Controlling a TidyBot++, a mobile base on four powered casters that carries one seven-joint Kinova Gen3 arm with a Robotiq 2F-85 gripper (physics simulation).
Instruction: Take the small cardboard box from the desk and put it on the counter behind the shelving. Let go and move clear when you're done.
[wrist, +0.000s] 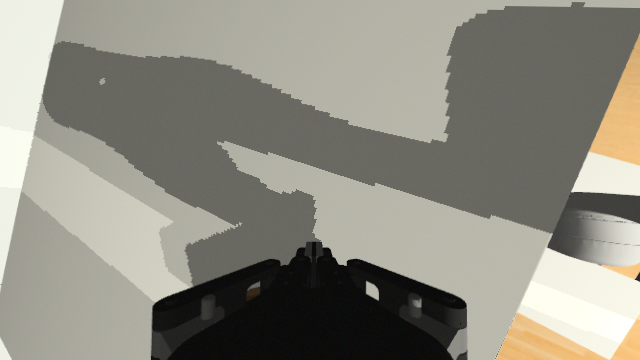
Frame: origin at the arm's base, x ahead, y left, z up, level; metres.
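Seen in the pictures: gripper, fingertip midpoint: (314, 253).
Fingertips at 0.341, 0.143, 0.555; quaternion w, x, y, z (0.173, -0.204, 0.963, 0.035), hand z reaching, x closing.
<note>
A point is followed by its place in that frame, as x, y, z.
My gripper (314, 253) {0.341, 0.143, 0.555} is shut, its two fingertips together with nothing between them, at the lower middle of the wrist view. It is over a pale grey top (350, 60) {0.381, -0.022, 0.553}; whether this is the desk or the counter I cannot tell. A small brown patch (253, 294) {0.372, 0.197, 0.571} shows through the gap in the left finger linkage. It may be part of the cardboard box, but the gripper body hides the rest. The shelving does not show.
Dark shadows of the arm fall across the pale top. Beyond its right edge are a wooden floor (622, 107) {-0.409, -0.624, -0.397}, white bands and a grey-white rounded object (595, 237). A bright white surface (22, 65) {0.995, 0.122, 0.574} lies beyond the left edge.
</note>
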